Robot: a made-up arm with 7 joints.
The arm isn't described. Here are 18 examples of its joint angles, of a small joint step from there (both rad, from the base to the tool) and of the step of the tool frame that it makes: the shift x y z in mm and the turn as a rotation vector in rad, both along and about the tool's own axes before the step.
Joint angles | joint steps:
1: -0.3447 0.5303 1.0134 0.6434 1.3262 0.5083 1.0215 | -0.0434 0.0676 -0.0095 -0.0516 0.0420 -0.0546 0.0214
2: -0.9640 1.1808 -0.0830 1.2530 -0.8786 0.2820 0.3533 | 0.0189 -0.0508 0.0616 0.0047 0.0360 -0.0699 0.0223
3: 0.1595 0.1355 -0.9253 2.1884 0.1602 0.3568 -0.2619 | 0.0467 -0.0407 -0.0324 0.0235 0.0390 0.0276 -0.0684
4: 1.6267 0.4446 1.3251 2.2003 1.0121 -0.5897 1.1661 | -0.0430 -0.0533 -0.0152 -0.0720 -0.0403 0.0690 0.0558
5: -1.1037 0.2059 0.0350 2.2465 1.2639 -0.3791 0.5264 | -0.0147 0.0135 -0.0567 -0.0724 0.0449 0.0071 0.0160
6: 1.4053 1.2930 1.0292 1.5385 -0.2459 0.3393 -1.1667 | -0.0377 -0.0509 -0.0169 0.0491 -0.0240 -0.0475 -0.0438
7: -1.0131 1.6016 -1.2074 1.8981 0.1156 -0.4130 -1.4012 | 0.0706 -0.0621 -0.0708 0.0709 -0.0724 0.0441 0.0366
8: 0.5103 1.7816 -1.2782 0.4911 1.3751 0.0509 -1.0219 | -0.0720 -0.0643 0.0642 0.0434 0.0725 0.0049 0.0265
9: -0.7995 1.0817 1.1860 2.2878 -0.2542 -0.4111 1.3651 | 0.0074 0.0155 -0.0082 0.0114 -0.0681 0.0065 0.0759
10: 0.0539 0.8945 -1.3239 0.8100 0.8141 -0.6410 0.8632 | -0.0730 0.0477 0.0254 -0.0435 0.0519 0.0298 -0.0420
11: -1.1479 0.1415 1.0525 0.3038 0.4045 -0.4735 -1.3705 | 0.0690 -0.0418 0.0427 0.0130 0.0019 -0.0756 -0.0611
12: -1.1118 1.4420 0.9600 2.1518 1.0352 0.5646 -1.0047 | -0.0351 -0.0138 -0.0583 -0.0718 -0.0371 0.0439 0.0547
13: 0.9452 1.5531 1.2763 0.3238 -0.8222 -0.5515 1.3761 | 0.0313 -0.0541 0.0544 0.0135 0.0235 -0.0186 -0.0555
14: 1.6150 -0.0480 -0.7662 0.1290 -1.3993 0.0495 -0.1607 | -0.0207 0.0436 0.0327 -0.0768 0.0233 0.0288 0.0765
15: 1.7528 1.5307 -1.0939 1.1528 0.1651 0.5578 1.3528 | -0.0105 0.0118 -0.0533 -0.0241 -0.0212 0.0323 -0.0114
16: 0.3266 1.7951 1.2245 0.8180 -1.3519 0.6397 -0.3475 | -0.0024 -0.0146 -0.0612 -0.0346 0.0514 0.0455 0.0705
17: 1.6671 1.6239 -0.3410 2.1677 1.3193 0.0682 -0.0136 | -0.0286 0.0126 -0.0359 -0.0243 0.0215 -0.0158 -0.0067
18: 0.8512 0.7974 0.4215 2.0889 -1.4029 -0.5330 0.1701 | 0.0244 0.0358 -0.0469 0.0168 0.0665 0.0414 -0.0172
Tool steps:
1: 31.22 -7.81 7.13 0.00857 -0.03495 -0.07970
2: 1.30 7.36 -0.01 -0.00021 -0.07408 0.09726
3: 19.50 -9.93 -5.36 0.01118 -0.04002 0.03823
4: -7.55 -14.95 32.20 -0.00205 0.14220 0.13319
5: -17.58 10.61 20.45 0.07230 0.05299 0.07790
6: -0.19 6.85 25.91 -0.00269 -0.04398 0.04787
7: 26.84 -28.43 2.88 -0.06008 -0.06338 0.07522
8: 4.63 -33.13 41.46 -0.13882 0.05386 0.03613
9: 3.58 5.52 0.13 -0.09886 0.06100 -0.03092
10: -28.76 -20.30 38.43 0.10831 0.07615 0.10697
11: -11.88 -0.40 42.33 0.04594 0.08294 0.07487
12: -32.91 -7.92 -13.79 -0.03611 0.11164 -0.11130
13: -11.62 -17.59 -18.01 0.09780 -0.09650 0.03953
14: -20.25 -48.75 11.52 -0.19558 0.07664 0.03825
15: -14.88 1.84 -14.64 -0.00224 0.08589 0.05775
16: 8.04 -16.86 17.51 -0.12366 0.00014 -0.02852
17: -17.28 3.85 0.08 0.01576 0.05031 0.04652
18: 1.53 11.04 -7.74 0.07839 -0.01070 0.03104
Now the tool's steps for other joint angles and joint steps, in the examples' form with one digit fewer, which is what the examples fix.
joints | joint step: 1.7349 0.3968 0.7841 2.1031 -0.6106 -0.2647 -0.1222 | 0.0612 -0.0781 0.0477 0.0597 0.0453 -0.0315 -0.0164
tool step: 10.8 14.5 0.5 0.1513 0.0006 0.0543
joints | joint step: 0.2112 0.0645 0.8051 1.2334 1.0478 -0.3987 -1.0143 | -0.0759 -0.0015 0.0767 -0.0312 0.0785 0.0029 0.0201
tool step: 28.4 32.2 -37.4 0.1043 -0.0163 0.0315
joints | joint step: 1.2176 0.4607 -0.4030 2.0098 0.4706 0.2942 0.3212 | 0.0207 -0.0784 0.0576 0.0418 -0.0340 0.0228 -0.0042
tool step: 26.3 -0.7 -4.3 0.0445 -0.0930 -0.0218
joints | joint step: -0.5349 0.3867 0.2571 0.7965 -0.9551 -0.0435 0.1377 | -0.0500 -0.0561 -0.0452 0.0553 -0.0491 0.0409 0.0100
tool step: 23.1 -33.8 9.0 -0.0563 -0.0116 -0.0608
